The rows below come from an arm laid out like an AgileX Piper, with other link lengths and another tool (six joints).
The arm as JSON. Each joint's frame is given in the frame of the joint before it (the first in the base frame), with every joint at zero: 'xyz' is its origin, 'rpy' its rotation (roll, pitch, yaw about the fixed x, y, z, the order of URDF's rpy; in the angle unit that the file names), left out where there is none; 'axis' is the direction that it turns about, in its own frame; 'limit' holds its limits. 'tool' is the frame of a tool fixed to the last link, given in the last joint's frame.
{
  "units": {
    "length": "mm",
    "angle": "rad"
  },
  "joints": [
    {
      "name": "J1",
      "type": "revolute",
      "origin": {
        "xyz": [
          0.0,
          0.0,
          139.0
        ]
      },
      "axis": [
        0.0,
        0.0,
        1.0
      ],
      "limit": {
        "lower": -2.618,
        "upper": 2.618
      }
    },
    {
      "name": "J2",
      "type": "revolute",
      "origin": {
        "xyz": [
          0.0,
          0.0,
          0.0
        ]
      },
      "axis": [
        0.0,
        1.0,
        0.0
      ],
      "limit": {
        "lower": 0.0,
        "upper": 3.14
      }
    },
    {
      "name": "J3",
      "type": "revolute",
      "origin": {
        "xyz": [
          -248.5,
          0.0,
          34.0
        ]
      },
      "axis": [
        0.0,
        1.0,
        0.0
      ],
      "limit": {
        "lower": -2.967,
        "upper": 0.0
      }
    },
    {
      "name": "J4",
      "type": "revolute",
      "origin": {
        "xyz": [
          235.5,
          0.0,
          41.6
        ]
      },
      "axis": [
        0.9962,
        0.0,
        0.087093
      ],
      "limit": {
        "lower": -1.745,
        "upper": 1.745
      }
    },
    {
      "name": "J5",
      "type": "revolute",
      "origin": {
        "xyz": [
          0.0,
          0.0,
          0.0
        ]
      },
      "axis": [
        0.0,
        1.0,
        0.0
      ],
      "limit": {
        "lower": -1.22,
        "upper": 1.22
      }
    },
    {
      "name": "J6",
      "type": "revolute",
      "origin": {
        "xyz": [
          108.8,
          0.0,
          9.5
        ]
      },
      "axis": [
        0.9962,
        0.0,
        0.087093
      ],
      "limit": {
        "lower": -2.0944,
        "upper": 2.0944
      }
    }
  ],
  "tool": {
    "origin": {
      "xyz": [
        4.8,
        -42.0,
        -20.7
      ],
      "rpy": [
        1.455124,
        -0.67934,
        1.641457
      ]
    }
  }
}
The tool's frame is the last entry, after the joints.
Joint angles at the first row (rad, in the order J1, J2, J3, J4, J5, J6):
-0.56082 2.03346 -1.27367 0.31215 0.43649 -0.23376
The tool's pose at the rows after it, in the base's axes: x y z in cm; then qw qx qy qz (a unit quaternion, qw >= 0):
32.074 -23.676 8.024 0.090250 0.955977 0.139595 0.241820
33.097 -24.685 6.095 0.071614 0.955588 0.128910 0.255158
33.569 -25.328 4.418 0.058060 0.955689 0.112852 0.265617
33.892 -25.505 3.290 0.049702 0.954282 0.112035 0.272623
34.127 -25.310 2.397 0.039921 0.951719 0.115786 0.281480
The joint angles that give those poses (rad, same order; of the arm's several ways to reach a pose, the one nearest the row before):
-0.58755 2.15131 -1.38711 0.44610 0.44352 -0.35118
-0.60904 2.24308 -1.46690 0.55601 0.45839 -0.43957
-0.62605 2.30954 -1.51447 0.64246 0.46032 -0.49729
-0.63169 2.34885 -1.53610 0.70802 0.46036 -0.55930
-0.63252 2.37268 -1.53832 0.78817 0.46162 -0.63991

